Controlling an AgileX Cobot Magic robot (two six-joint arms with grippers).
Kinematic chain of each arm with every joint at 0, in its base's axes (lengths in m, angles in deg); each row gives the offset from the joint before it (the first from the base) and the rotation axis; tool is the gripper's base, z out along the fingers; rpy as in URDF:
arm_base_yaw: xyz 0 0 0.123 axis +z
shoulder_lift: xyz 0 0 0 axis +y
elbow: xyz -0.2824 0 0.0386 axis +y
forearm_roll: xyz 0.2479 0 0.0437 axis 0.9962 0 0.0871
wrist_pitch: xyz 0 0 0 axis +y
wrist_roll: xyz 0.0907 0 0.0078 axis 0.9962 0 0.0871
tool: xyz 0 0 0 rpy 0 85 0
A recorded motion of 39 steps. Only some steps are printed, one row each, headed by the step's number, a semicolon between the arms.
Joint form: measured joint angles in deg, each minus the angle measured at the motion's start. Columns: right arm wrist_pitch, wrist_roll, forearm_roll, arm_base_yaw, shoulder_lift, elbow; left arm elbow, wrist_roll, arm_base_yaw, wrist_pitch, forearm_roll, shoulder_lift.
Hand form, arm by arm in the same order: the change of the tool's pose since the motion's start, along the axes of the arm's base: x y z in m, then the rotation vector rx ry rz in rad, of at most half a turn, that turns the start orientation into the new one. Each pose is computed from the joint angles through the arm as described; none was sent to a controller.
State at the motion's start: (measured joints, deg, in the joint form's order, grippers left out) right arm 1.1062 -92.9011 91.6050 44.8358 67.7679 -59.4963; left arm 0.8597 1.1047 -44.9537 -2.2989 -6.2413 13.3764
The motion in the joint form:
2: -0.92 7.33 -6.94 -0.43 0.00 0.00; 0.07 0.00 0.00 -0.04 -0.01 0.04
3: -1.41 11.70 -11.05 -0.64 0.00 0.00; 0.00 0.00 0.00 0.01 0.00 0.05
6: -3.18 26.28 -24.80 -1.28 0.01 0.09; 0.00 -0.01 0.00 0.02 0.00 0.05
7: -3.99 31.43 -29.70 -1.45 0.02 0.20; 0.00 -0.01 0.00 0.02 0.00 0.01
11: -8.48 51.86 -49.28 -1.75 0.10 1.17; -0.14 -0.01 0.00 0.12 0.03 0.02
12: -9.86 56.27 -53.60 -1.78 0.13 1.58; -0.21 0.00 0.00 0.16 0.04 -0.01
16: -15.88 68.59 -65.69 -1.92 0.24 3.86; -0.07 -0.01 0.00 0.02 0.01 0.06
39: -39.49 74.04 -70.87 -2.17 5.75 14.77; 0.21 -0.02 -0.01 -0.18 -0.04 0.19
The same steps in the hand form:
2: 0.0025 -0.0025 -0.0001 0.0035 0.0048 -0.0239; 0.0000 0.0000 -0.0004 0.0008 0.0010 0.0001
3: 0.0037 -0.0037 0.0000 0.0073 0.0068 -0.0363; 0.0000 0.0000 -0.0001 0.0007 0.0007 0.0000
6: 0.0076 -0.0077 0.0006 0.0249 0.0073 -0.0761; 0.0000 0.0000 -0.0001 0.0007 0.0010 0.0000
7: 0.0089 -0.0090 0.0008 0.0328 0.0044 -0.0903; 0.0000 0.0000 0.0000 0.0002 0.0005 0.0000
11: 0.0127 -0.0127 0.0011 0.0793 -0.0264 -0.1372; 0.0000 -0.0001 0.0006 0.0002 -0.0002 -0.0003
12: 0.0133 -0.0133 0.0008 0.0923 -0.0386 -0.1447; 0.0000 -0.0001 0.0010 -0.0003 -0.0012 -0.0004
16: 0.0146 -0.0152 -0.0033 0.1419 -0.0888 -0.1636; 0.0001 -0.0001 0.0003 0.0001 0.0001 0.0000
39: 0.0297 -0.0163 -0.0583 0.1922 -0.1980 -0.2800; 0.0001 -0.0001 -0.0012 0.0020 0.0034 0.0003

